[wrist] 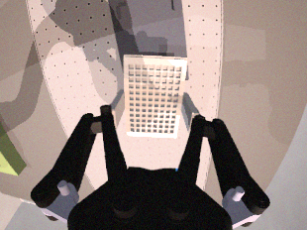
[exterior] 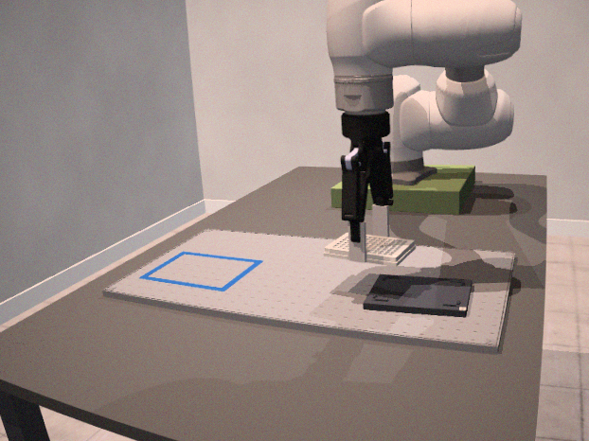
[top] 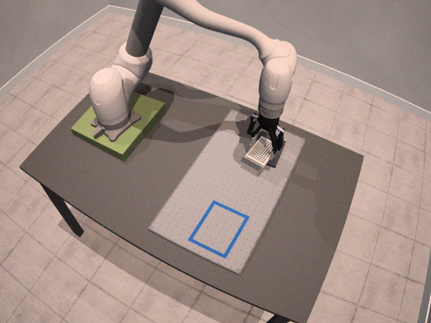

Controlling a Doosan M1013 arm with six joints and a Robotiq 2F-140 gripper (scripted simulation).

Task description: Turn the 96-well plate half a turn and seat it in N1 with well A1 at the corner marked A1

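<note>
The dark plate nest N1 is 10 mm behind my hand, 80 mm to the left of it and 90 mm below it. Also, from my hand: pale A1 mark 20 mm ahead, 170 mm to the left, 90 mm below; white 96-well plate 20 mm below.
</note>
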